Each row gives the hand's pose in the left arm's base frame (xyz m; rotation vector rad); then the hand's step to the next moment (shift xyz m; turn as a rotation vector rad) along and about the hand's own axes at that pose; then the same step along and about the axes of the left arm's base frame.
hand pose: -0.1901 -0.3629 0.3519 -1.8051 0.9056 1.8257
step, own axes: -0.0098 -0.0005 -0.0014 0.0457 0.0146 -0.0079
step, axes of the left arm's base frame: 0.0021 0.0008 0.0097 -0.0078 -0.0226 -0.0424
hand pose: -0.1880 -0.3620 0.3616 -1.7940 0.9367 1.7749
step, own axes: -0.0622 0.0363 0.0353 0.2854 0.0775 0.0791
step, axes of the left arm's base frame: -0.0470 0.0109 0.0640 -0.1266 -0.0385 -0.2761
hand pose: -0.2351 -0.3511 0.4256 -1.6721 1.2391 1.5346
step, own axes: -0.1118 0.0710 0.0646 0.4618 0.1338 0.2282
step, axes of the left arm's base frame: -0.0839 0.0549 0.1079 -0.2580 0.0210 -0.4650
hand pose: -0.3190 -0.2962 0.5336 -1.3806 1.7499 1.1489
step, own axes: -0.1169 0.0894 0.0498 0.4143 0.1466 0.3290
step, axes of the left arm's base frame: -0.0582 0.1009 0.1028 -0.2624 0.1330 -0.4635
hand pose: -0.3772 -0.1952 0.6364 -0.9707 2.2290 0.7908
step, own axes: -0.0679 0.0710 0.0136 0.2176 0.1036 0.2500
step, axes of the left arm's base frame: -0.0129 0.0790 0.0586 -0.1379 0.1392 -0.2867
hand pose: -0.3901 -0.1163 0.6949 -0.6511 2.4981 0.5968
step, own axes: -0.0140 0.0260 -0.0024 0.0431 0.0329 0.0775
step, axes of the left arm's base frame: -0.0042 0.0239 0.0169 -0.0245 0.0518 -0.0753
